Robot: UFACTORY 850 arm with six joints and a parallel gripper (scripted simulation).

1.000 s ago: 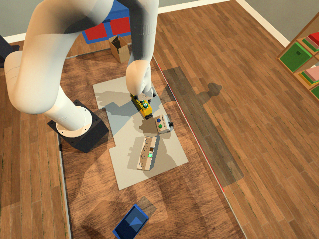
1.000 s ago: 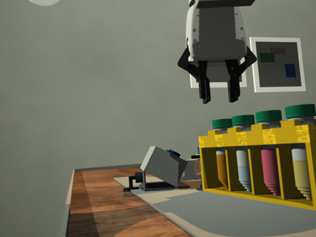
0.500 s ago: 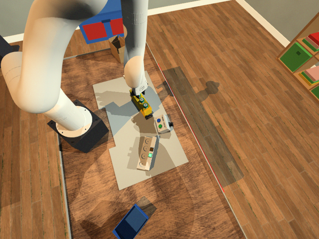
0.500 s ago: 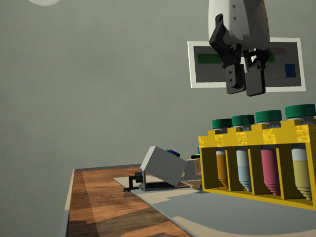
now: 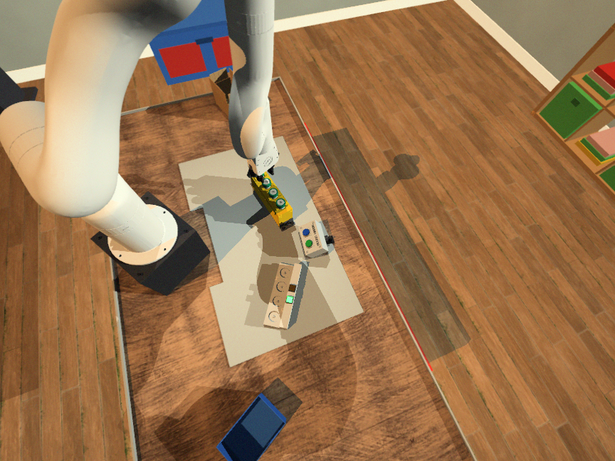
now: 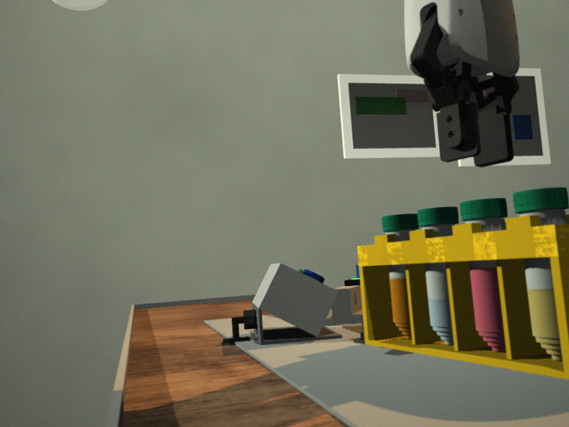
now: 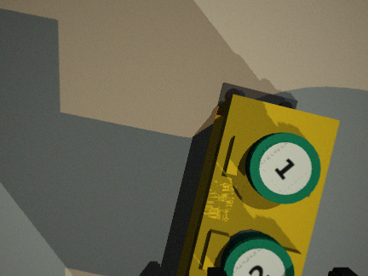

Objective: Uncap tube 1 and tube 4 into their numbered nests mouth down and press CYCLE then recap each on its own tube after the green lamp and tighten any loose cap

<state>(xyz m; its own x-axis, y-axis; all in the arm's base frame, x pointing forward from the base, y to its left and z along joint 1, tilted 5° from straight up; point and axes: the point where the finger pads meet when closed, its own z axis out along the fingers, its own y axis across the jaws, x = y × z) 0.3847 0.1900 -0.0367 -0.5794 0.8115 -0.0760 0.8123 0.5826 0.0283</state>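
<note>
Now: the green cap 4 cm ahead of my hand, 10 cm to the right of it and 6 cm below it. Also, from my hand: blue cycle key (11 cm ahead, 20 cm to the right, 11 cm below); grey key housing (13 cm ahead, 22 cm to the right, 12 cm below); green key (11 cm ahead, 25 cm to the right, 11 cm below).
</note>
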